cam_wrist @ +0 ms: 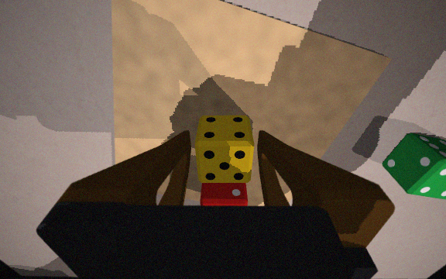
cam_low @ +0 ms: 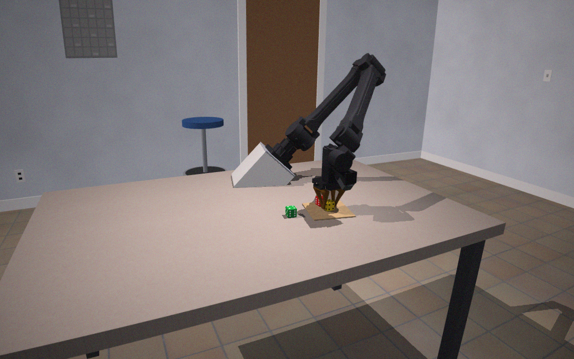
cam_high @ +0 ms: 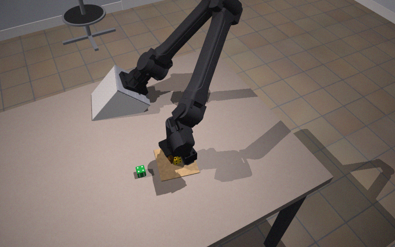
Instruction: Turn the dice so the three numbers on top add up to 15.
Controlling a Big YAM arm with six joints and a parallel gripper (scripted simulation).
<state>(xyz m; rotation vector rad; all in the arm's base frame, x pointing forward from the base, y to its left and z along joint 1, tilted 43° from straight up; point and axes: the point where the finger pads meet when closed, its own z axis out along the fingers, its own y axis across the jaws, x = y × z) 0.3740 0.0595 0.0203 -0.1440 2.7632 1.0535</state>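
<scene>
The yellow die lies right at my hand. From my hand the other things lie so: tan mat (20 mm below); then green die (130 mm to the right); then red die (40 mm behind, 10 mm to the right).
</scene>
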